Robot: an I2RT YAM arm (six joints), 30 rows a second.
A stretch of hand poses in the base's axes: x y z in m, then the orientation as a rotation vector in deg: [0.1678, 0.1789, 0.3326, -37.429, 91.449, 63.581]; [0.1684, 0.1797, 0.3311, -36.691, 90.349, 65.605]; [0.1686, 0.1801, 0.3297, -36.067, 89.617, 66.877]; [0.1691, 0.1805, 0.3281, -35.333, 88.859, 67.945]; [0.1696, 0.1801, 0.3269, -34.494, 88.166, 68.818]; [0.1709, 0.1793, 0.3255, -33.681, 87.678, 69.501]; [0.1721, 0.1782, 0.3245, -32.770, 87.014, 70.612]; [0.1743, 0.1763, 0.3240, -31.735, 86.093, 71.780]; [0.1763, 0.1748, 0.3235, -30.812, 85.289, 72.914]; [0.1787, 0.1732, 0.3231, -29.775, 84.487, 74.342]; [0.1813, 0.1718, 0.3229, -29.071, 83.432, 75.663]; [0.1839, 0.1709, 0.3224, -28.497, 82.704, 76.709]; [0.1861, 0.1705, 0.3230, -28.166, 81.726, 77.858]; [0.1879, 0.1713, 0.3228, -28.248, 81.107, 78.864]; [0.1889, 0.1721, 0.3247, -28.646, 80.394, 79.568]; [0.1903, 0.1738, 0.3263, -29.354, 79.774, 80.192]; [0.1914, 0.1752, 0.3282, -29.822, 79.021, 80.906]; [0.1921, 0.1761, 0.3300, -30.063, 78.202, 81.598]
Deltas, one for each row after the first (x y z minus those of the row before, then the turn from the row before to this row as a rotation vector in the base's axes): [0.0006, 0.0008, -0.0015, 1.861, 0.281, 0.725]; [0.0002, 0.0004, -0.0014, 1.265, 0.199, 0.359]; [0.0005, 0.0004, -0.0016, 1.239, 0.123, 0.169]; [0.0005, -0.0004, -0.0012, 1.167, 0.120, -0.012]; [0.0013, -0.0008, -0.0014, 0.959, 0.186, -0.102]; [0.0012, -0.0011, -0.0010, 1.288, 0.286, 0.106]; [0.0022, -0.0019, -0.0005, 1.511, 0.168, 0.060]; [0.0020, -0.0015, -0.0005, 1.376, 0.215, 0.123]; [0.0024, -0.0016, -0.0004, 1.552, 0.397, 0.258]; [0.0026, -0.0014, -0.0002, 1.484, 0.059, 0.380]; [0.0026, -0.0009, -0.0005, 1.120, 0.139, 0.307]; [0.0022, -0.0004, 0.0006, 1.186, -0.080, 0.507]; [0.0018, 0.0008, -0.0002, 0.724, -0.035, 0.690]; [0.0010, 0.0008, 0.0019, 0.505, -0.352, 0.660]; [0.0014, 0.0017, 0.0016, 0.271, -0.438, 0.797]; [0.0011, 0.0014, 0.0019, 0.496, -0.392, 0.712]; [0.0007, 0.0009, 0.0018, 0.632, -0.354, 0.564]
